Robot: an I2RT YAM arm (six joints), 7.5 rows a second.
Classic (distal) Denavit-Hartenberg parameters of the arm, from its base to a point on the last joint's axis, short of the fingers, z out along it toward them. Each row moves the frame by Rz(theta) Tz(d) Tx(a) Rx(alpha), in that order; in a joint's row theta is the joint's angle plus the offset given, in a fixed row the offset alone. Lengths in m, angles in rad.
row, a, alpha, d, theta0
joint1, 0.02, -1.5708, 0.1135, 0
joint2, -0.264, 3.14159, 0, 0
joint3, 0.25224, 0, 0, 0.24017
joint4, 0.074, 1.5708, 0, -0.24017
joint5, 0, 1.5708, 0, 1.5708
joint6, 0, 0, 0.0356, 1.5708
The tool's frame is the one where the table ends.
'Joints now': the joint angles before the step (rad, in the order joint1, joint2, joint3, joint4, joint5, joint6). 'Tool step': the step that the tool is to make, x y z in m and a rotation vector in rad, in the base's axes. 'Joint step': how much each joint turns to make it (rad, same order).
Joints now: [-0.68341 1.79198 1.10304 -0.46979 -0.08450 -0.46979]
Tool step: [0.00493 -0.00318 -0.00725 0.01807 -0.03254 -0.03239]
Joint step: [0.00000 0.02822 -0.00001 0.04616 -0.01831 0.04387]
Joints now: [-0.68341 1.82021 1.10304 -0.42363 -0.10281 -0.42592]
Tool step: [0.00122 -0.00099 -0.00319 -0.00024 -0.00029 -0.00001]
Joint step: [0.00001 0.01107 0.00001 0.01143 0.00001 0.00002]
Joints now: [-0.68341 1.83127 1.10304 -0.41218 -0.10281 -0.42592]
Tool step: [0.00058 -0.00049 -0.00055 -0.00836 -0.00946 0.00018]
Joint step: [0.00000 0.00040 -0.00456 0.01754 0.00039 -0.00038]
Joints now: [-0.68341 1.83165 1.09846 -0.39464 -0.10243 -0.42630]
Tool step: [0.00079 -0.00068 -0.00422 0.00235 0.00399 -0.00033]
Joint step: [0.00000 0.01258 -0.00155 0.00955 0.00077 0.00000]
